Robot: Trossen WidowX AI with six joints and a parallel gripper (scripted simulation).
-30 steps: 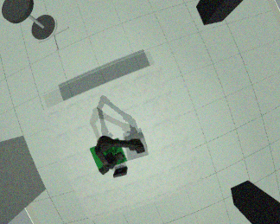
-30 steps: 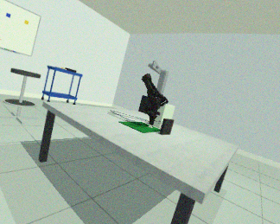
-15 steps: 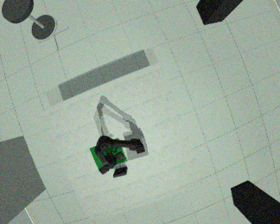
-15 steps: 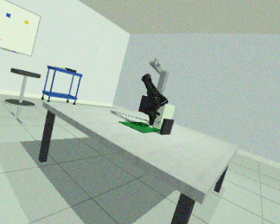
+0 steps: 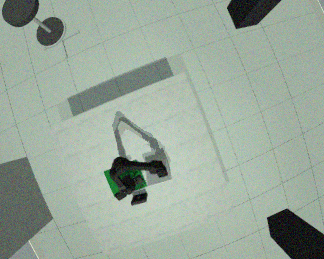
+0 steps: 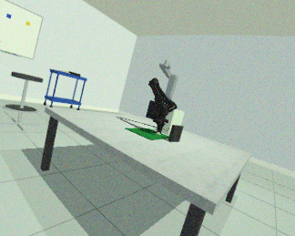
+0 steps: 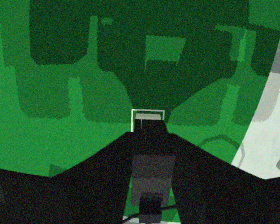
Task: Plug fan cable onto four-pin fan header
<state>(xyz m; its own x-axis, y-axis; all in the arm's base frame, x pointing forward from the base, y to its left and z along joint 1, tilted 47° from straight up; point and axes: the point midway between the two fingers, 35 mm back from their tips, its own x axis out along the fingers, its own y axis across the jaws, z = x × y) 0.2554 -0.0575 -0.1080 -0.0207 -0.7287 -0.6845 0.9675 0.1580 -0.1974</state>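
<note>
My gripper tip is now 1 cm to the right of the dark fan plug and 1 cm below it. Also, from my gripper tip: fan 15 cm to the left, 3 cm above; then green board 8 cm ahead, 4 cm below, 2 cm to the right.
</note>
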